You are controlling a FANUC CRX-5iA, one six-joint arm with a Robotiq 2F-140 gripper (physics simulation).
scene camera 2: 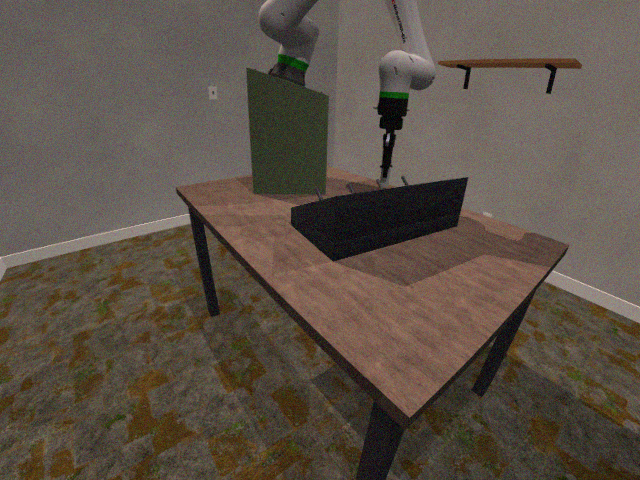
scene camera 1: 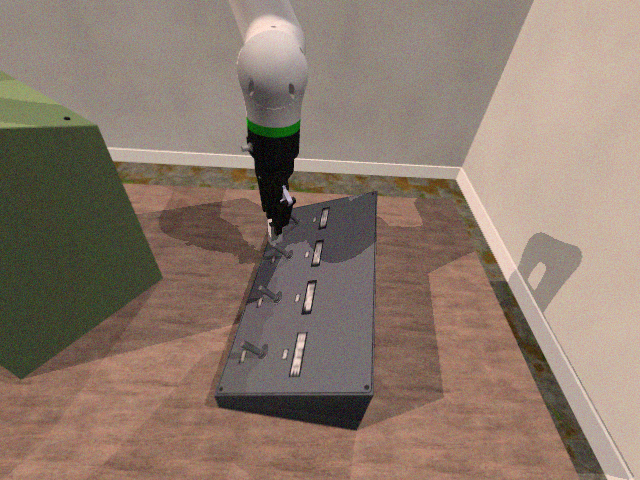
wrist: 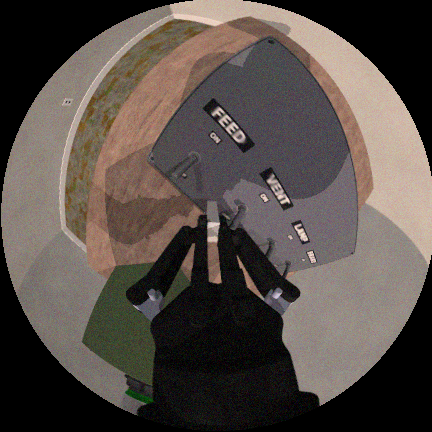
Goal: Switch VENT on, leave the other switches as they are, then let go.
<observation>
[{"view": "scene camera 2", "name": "gripper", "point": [383, 186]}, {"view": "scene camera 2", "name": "dark sloped switch panel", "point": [342, 226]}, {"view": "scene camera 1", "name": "gripper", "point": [275, 241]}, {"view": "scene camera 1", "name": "dark sloped switch panel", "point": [317, 366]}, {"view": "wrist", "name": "gripper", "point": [210, 208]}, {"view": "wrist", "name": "dark sloped switch panel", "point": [266, 139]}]
</observation>
